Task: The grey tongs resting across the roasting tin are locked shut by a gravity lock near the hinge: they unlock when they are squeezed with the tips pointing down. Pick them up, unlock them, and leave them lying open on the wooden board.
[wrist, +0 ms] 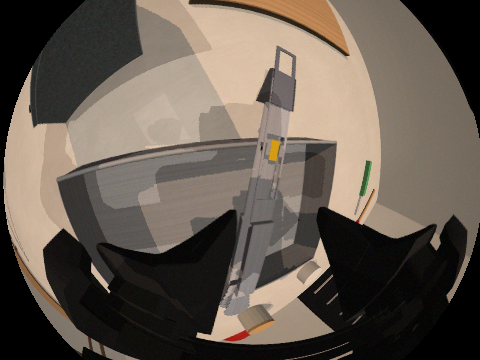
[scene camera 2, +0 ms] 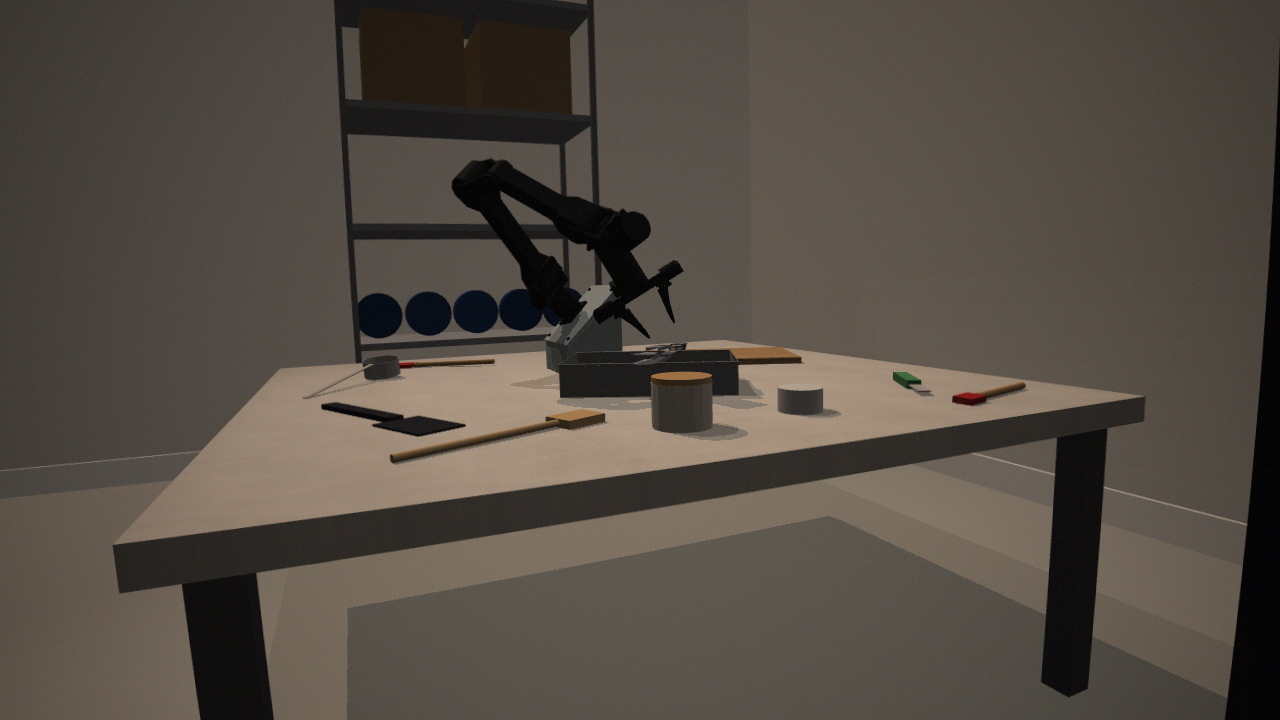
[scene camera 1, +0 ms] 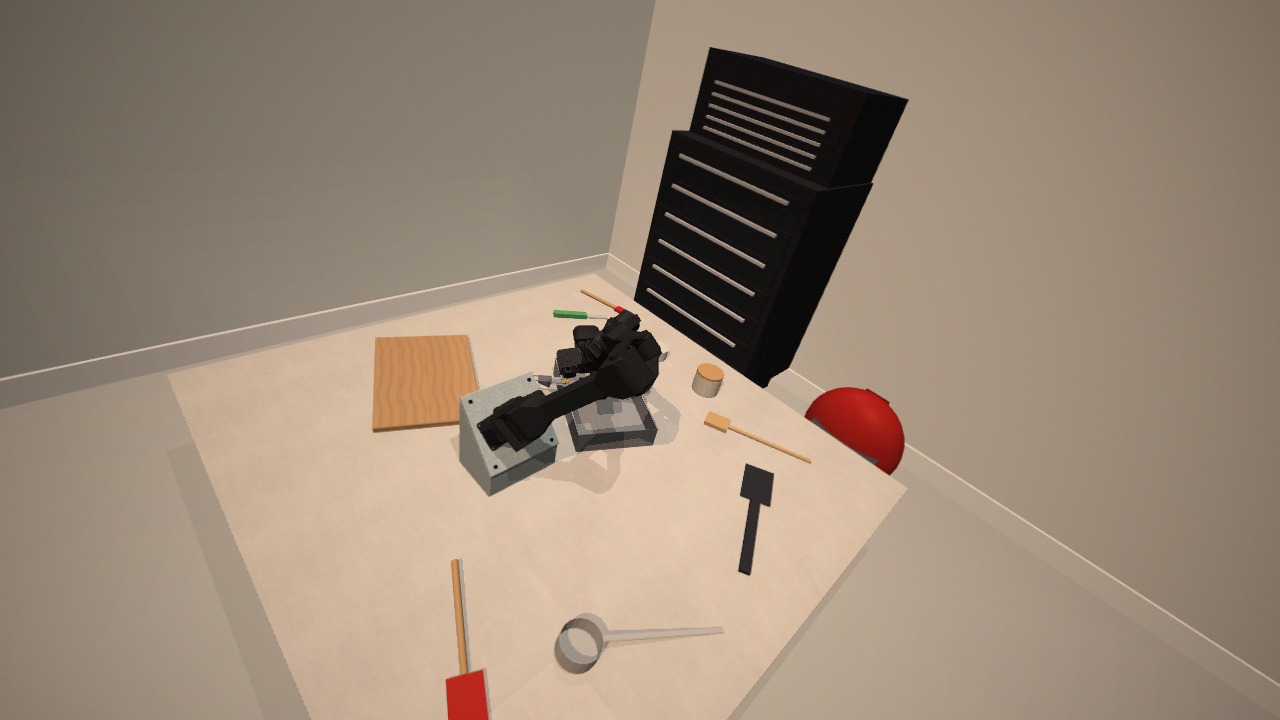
Labels:
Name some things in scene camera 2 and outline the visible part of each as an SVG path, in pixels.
My gripper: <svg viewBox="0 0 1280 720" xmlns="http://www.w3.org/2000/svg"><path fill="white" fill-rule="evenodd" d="M630 252L606 267L606 270L613 279L613 281L609 282L613 294L620 298L614 302L610 300L593 311L593 316L598 324L613 315L615 320L620 317L649 339L650 336L645 328L632 314L630 309L625 308L625 305L656 286L659 288L659 295L669 317L675 323L668 293L668 287L672 285L669 280L684 270L678 261L673 260L660 268L660 273L648 280Z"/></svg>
A lidded jar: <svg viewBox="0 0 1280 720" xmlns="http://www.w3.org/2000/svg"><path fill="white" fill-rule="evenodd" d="M651 376L653 429L668 433L695 433L706 431L713 427L711 374L703 372L666 372Z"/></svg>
A wooden spatula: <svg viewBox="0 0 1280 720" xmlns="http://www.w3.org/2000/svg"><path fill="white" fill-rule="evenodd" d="M605 413L580 409L546 416L546 422L390 454L391 463L396 463L555 427L567 430L605 422Z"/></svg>

